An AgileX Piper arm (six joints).
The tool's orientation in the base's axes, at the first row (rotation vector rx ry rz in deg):
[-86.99 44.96 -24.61]
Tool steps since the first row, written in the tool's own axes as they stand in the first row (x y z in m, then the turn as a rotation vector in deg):
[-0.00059 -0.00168 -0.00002 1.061 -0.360 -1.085]
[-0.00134 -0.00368 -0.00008 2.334 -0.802 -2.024]
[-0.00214 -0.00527 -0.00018 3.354 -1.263 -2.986]
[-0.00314 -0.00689 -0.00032 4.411 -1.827 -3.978]
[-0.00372 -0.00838 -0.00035 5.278 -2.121 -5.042]
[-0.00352 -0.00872 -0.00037 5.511 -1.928 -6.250]
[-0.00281 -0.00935 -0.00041 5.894 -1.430 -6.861]
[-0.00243 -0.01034 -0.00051 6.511 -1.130 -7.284]
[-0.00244 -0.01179 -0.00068 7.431 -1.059 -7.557]
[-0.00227 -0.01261 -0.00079 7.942 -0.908 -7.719]
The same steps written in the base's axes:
[-0.00006 0.00032 0.00175 0.068 -1.532 0.282]
[-0.00018 0.00071 0.00385 0.402 -3.112 0.587]
[-0.00046 0.00112 0.00556 0.548 -4.532 0.960]
[-0.00090 0.00164 0.00734 0.722 -6.004 1.431]
[-0.00100 0.00195 0.00891 0.656 -7.384 1.683]
[-0.00080 0.00179 0.00921 -0.055 -8.403 1.595]
[-0.00020 0.00123 0.00969 -0.317 -9.084 1.111]
[0.00021 0.00085 0.01060 -0.245 -9.803 0.754]
[0.00040 0.00067 0.01203 0.189 -10.636 0.545]
[0.00062 0.00044 0.01281 0.400 -11.100 0.321]

